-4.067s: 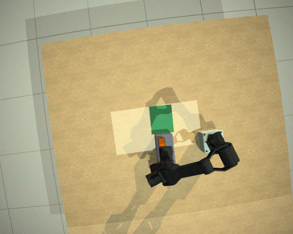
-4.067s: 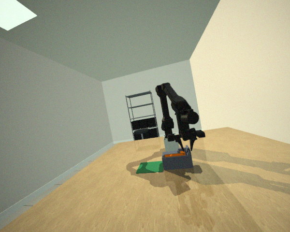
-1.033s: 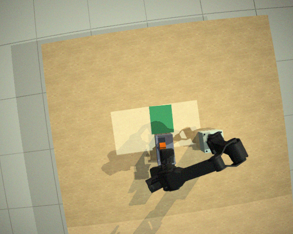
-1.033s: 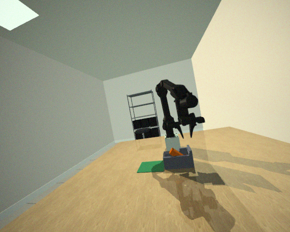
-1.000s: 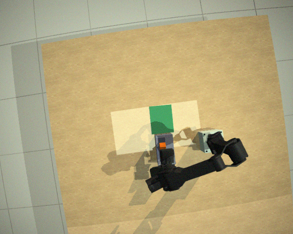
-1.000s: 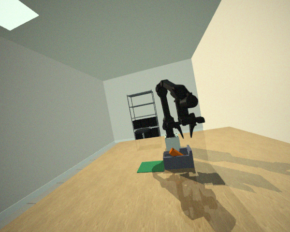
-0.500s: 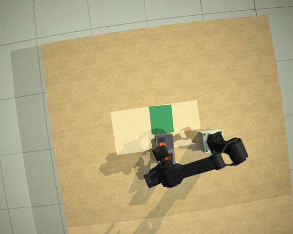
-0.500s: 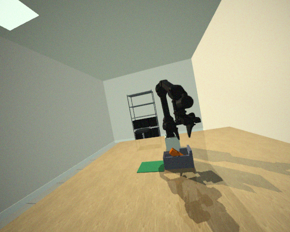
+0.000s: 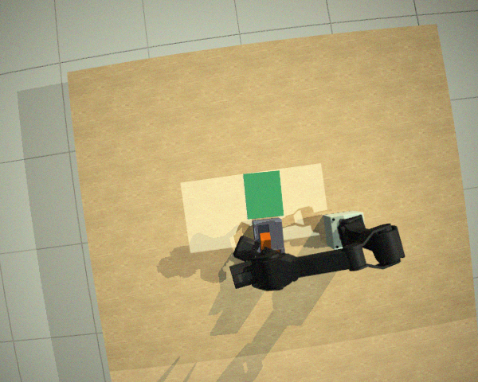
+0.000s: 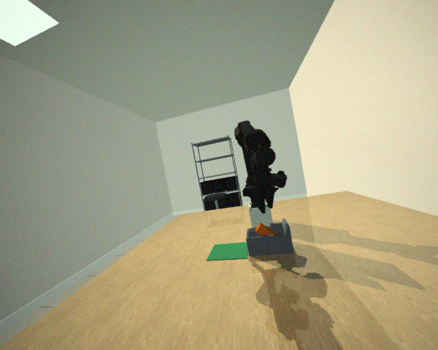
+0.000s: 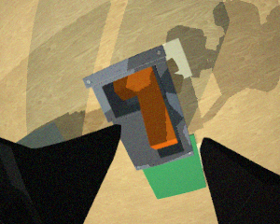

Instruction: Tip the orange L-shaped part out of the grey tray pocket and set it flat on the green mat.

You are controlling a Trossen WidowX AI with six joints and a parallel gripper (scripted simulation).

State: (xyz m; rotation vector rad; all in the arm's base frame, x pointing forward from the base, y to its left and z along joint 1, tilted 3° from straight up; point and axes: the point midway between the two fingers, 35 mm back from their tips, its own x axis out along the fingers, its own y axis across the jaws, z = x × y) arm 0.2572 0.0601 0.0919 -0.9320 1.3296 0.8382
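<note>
Now: gripper tip 100 mm above the orange L-shaped part, 20 mm past it and 10 mm to the right of it. The rest, counted from my gripper tip: green mat (170 mm to the right, 160 mm below, 10 mm behind).
</note>
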